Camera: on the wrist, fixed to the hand. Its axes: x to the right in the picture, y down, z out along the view.
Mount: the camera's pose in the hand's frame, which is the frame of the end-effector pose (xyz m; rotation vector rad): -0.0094 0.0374 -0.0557 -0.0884 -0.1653 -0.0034
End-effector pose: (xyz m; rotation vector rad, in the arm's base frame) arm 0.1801 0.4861 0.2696 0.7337 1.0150 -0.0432
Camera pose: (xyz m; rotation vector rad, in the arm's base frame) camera 0.1463 0.5439 0.2796 0.6370 0.8550 -0.0606
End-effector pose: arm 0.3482 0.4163 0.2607 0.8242 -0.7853 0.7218
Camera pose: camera 0.3309 0.4789 0.2414 0.8118 -0.9573 0.6168
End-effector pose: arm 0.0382 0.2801 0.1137 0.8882 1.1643 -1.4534
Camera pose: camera 0.0739 0.3362 0.1005 0.6921 1.0979 -1.4382
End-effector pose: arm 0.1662 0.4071 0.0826 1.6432 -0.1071 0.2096
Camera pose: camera 0.1457 0.4588 0.1213 1.5707 -0.2360 0.0651
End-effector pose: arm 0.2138 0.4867 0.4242 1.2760 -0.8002 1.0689
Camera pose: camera 0.1705 0.5386 0.4199 1.3016 -0.9593 0.9235
